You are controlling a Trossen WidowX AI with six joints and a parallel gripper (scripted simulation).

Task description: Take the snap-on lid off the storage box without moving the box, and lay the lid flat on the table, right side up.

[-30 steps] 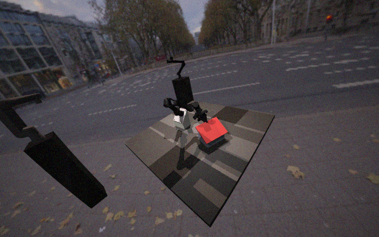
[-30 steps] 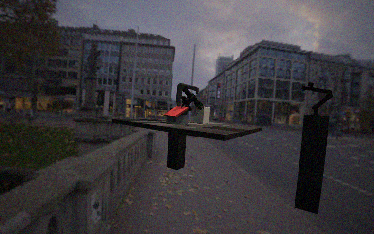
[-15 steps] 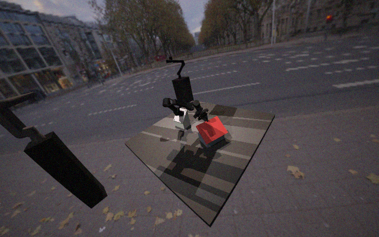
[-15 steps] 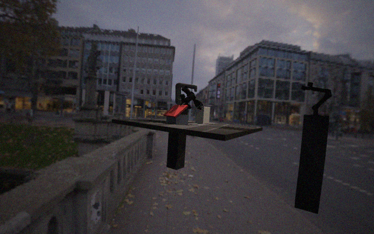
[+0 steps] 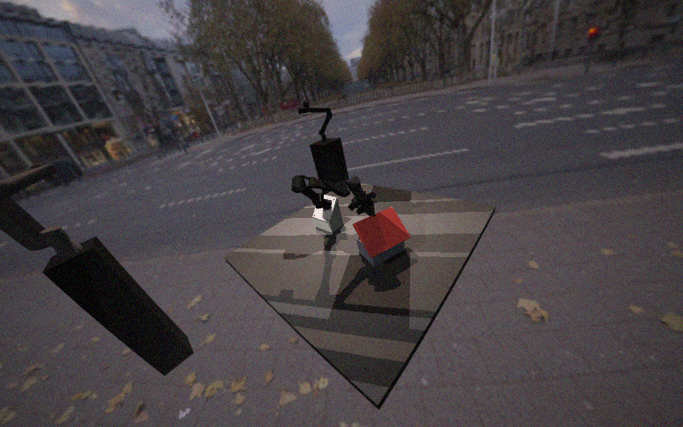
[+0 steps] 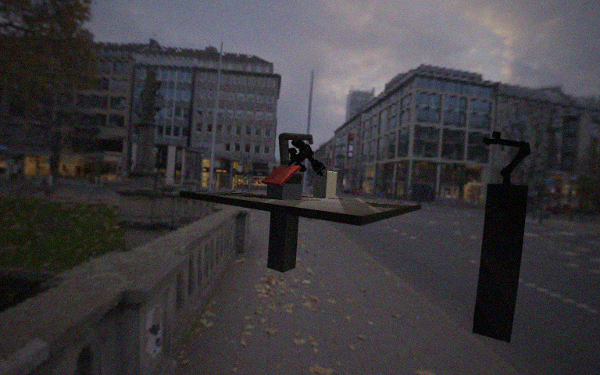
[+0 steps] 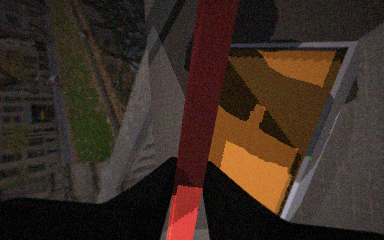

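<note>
Now: gripper tip 60 mm short of the red lid, 50 mm above it and 20 mm to the left of it. Also, from my gripper tip: grey storage box 160 mm below, 30 mm ahead, 10 mm to the right.
</note>
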